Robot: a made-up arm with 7 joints. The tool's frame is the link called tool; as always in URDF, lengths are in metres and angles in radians. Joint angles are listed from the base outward.
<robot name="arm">
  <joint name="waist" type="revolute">
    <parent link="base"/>
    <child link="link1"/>
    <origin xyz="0 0 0.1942" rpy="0 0 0"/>
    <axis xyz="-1 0 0"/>
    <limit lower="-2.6" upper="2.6"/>
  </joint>
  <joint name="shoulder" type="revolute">
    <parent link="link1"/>
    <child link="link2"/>
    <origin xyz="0.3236 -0.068 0.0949" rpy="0 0 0"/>
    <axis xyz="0 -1 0"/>
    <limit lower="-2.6" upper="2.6"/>
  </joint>
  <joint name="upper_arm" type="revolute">
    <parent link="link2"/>
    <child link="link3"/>
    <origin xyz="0.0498 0.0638 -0.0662" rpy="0 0 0"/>
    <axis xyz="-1 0 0"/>
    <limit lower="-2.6" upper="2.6"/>
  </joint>
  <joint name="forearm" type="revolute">
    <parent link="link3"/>
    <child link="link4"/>
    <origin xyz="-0.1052 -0.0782 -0.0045" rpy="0 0 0"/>
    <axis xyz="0 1 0"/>
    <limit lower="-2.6" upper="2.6"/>
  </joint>
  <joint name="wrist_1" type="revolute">
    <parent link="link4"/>
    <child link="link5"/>
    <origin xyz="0.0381 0.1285 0.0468" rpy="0 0 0"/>
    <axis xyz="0 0 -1"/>
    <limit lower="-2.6" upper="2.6"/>
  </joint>
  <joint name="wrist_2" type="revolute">
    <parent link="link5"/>
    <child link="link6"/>
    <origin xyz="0.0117 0.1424 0.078" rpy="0 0 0"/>
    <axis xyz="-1 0 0"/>
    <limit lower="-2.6" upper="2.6"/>
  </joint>
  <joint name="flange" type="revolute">
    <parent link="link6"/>
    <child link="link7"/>
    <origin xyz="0.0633 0.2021 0.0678" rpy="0 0 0"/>
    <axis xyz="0 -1 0"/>
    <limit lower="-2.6" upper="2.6"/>
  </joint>
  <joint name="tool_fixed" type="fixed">
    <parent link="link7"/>
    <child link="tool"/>
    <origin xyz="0.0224 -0.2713 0.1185" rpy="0 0 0"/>
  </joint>
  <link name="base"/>
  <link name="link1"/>
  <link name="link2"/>
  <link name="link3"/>
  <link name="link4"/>
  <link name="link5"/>
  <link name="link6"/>
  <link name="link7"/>
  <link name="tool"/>
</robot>
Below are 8 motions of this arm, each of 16 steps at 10 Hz.
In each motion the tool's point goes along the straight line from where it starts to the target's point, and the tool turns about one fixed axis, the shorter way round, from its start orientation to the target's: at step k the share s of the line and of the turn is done. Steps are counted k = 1, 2, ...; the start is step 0. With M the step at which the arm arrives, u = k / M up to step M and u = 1 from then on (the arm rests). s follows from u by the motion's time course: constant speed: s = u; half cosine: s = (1 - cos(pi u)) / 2; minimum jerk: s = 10 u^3 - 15 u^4 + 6 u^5.
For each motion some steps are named. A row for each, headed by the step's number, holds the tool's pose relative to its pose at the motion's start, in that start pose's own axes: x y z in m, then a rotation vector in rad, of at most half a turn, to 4 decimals.
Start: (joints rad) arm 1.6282 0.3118 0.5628 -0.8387 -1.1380 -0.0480 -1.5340
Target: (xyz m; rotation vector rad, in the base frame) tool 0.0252 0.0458 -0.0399 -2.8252 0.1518 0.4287
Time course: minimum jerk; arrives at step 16
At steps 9, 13, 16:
9: -0.1041 -0.0042 -0.0758 0.1909 -0.4236 -0.1451
13: -0.1608 -0.0065 -0.1170 0.2948 -0.6541 -0.2241
16: -0.1690 -0.0068 -0.1230 0.3099 -0.6877 -0.2356

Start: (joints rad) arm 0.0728 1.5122 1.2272 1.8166 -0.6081 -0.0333 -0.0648
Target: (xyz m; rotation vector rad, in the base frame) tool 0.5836 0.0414 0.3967 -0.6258 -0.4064 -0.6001
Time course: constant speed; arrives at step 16
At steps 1, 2, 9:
1: -0.0039 0.0044 -0.0082 -0.0340 -0.0525 -0.0024
2: -0.0078 0.0089 -0.0164 -0.0679 -0.1051 -0.0047
9: -0.0353 0.0399 -0.0740 -0.3056 -0.4728 -0.0212

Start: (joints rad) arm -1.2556 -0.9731 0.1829 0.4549 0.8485 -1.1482 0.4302
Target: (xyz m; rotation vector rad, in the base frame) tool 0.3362 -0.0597 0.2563 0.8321 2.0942 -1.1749
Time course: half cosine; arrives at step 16
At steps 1, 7, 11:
1: -0.0005 -0.0001 -0.0003 -0.0003 0.0065 -0.0084
7: -0.0208 -0.0056 -0.0131 -0.0119 0.2737 -0.3539
11: -0.0403 -0.0107 -0.0253 -0.0230 0.5290 -0.6839

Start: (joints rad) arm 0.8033 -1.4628 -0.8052 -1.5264 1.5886 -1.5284 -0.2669
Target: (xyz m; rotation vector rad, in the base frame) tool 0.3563 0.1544 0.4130 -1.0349 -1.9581 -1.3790
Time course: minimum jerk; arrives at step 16
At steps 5, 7, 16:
5: -0.0176 0.0099 -0.0253 -0.1500 -0.1344 0.1281
7: -0.0375 0.0211 -0.0540 -0.3201 -0.2867 0.2733
16: -0.0976 0.0550 -0.1407 -0.8335 -0.7465 0.7117

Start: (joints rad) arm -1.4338 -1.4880 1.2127 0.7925 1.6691 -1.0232 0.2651
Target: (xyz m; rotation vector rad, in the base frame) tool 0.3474 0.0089 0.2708 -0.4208 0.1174 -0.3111
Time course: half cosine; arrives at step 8
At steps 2, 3, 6, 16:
2: 0.0034 0.0066 -0.0062 -0.0724 0.0102 -0.0156
3: 0.0072 0.0139 -0.0132 -0.1526 0.0216 -0.0328
6: 0.0200 0.0385 -0.0364 -0.4221 0.0597 -0.0907
16: 0.0234 0.0451 -0.0427 -0.4945 0.0700 -0.1062

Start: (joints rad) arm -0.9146 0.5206 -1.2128 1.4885 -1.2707 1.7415 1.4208
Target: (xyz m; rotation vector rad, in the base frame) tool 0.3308 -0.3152 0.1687 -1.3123 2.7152 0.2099
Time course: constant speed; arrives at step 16
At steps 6, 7, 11, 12, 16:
6: 0.0129 0.0063 0.0022 -0.0997 0.0236 0.0219
7: 0.0150 0.0074 0.0026 -0.1163 0.0275 0.0256
11: 0.0236 0.0116 0.0040 -0.1827 0.0432 0.0402
12: 0.0257 0.0126 0.0044 -0.1993 0.0471 0.0439
16: 0.0343 0.0169 0.0058 -0.2657 0.0628 0.0585

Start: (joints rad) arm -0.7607 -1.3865 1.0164 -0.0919 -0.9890 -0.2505 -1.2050
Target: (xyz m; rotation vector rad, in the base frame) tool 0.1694 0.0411 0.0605 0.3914 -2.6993 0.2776
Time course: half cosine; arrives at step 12
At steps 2, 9, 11, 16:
2: 0.0151 -0.0185 -0.0105 0.1082 0.0550 0.0525
9: 0.1930 -0.2356 -0.1336 1.3784 0.7013 0.6688
11: 0.2222 -0.2713 -0.1538 1.5873 0.8076 0.7702
16: 0.2261 -0.2760 -0.1565 1.6149 0.8216 0.7835

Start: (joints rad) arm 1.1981 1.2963 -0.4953 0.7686 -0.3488 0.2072 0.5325
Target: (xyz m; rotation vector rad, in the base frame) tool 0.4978 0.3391 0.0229 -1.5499 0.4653 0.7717
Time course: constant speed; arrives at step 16
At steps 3, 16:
3: 0.0195 0.0029 -0.0710 -0.0114 0.2222 0.0473
16: 0.1041 0.0154 -0.3789 -0.0610 1.1853 0.2523

